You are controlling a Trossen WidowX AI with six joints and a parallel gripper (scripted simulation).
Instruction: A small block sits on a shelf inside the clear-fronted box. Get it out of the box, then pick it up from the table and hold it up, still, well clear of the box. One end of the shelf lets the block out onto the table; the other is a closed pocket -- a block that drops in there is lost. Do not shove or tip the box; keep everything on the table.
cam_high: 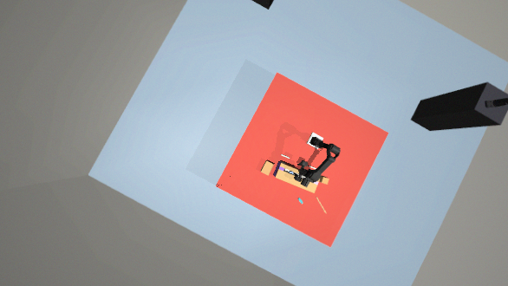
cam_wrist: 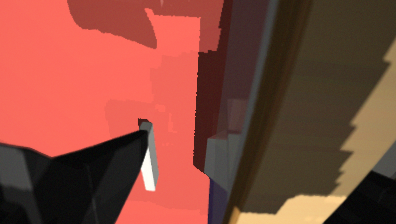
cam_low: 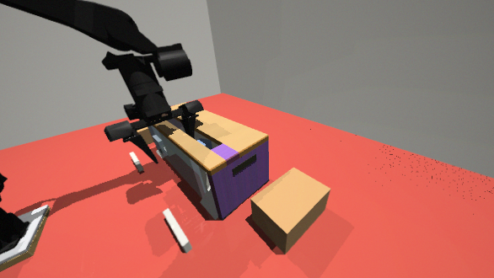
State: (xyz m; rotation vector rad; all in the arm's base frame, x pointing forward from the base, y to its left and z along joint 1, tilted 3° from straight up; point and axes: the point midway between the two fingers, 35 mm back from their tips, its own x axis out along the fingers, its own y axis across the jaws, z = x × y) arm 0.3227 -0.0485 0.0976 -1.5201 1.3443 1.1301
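The box lies 3 cm ahead of my gripper tip, 4 cm to the left of it and 2 cm below it. Also, from my gripper tip: thin tan stick (19 cm ahead, 43 cm to the left, 8 cm below); tan block (4 cm behind, 32 cm to the left, 6 cm below).
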